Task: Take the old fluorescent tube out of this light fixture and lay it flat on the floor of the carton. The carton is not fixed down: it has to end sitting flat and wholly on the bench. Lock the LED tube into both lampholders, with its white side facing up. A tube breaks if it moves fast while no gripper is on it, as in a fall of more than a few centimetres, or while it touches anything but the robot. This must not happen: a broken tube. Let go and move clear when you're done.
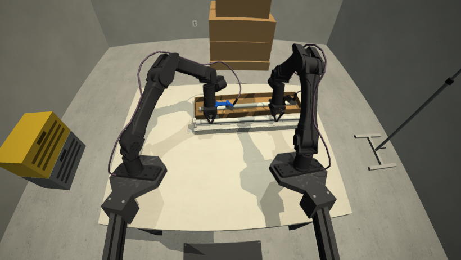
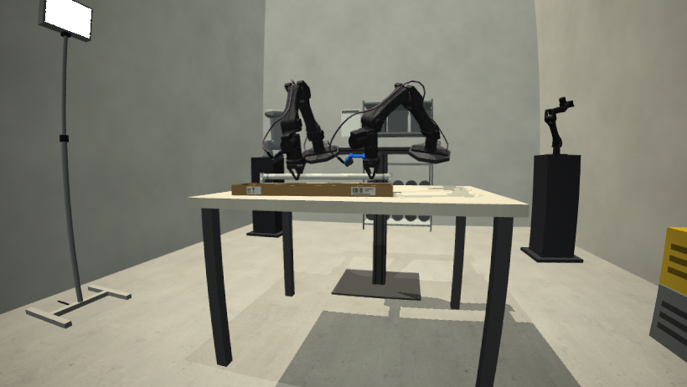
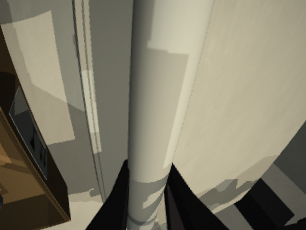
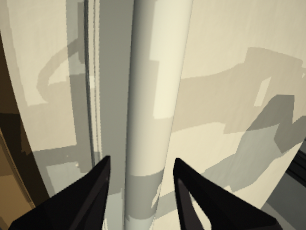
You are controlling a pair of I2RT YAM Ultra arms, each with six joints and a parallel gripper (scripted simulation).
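The white light fixture lies 12 cm to the left of my right hand, 1 cm below it and 1 cm behind it. Also, from my right hand: old fluorescent tube 14 cm ahead, 12 cm to the left, 5 cm below; then LED tube 12 cm to the left, 1 cm behind; then brown carton 15 cm ahead, 12 cm to the left, 5 cm below.
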